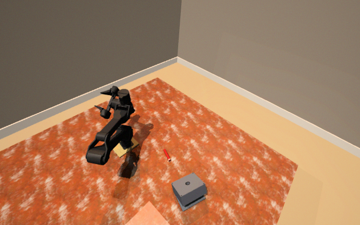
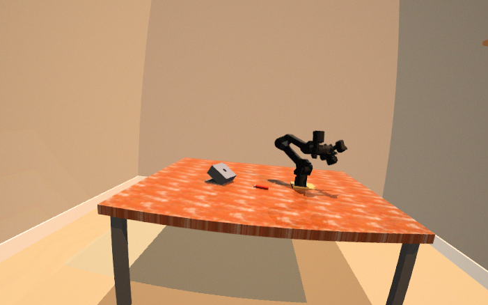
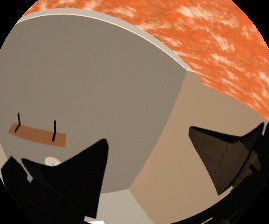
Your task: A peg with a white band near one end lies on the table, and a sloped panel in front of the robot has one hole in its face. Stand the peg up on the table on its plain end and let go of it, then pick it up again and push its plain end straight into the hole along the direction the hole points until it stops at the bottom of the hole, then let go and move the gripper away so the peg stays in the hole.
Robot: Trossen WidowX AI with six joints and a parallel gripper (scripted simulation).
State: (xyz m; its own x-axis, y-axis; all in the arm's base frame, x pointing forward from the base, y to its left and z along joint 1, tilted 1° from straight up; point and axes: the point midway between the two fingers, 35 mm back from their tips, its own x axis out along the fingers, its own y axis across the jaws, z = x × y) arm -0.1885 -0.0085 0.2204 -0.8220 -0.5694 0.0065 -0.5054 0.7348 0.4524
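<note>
Right now the red peg is 45 cm ahead of my gripper tip, 22 cm below it and 17 cm to the left of it. Also, from my gripper tip: sloped panel (66 cm ahead, 18 cm below, 13 cm to the left).
</note>
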